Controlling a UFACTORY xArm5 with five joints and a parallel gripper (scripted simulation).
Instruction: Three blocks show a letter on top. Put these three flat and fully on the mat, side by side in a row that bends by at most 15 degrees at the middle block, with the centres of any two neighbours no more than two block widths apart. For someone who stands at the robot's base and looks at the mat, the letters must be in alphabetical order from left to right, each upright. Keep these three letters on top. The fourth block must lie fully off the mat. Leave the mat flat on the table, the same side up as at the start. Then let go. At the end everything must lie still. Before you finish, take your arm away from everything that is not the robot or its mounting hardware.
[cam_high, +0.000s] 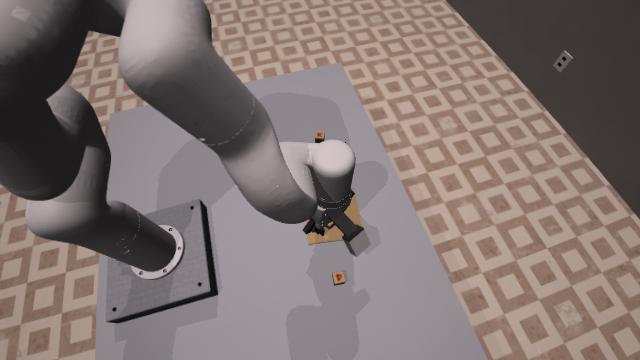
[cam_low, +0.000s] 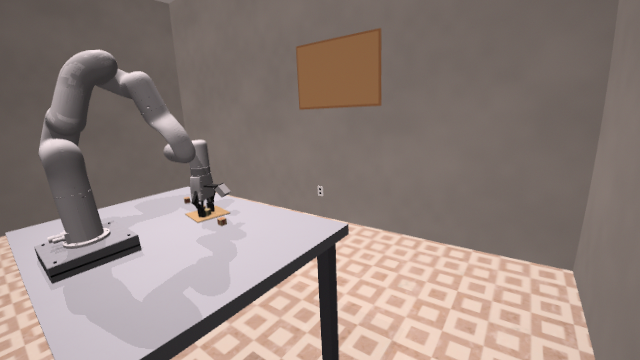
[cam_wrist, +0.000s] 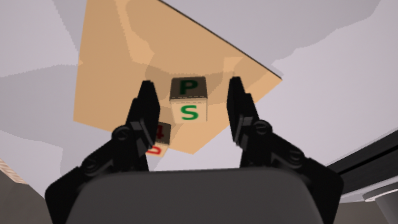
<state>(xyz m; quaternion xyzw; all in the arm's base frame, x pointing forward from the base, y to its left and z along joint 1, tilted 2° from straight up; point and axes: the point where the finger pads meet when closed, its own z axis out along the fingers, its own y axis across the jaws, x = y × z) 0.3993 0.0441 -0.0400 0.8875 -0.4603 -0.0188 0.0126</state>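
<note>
My gripper is now 10 mm short of the tan mat, 30 mm to the right of it and 20 mm above it. Round my hand: wooden letter block: 60 mm to the left, 10 mm below.
</note>
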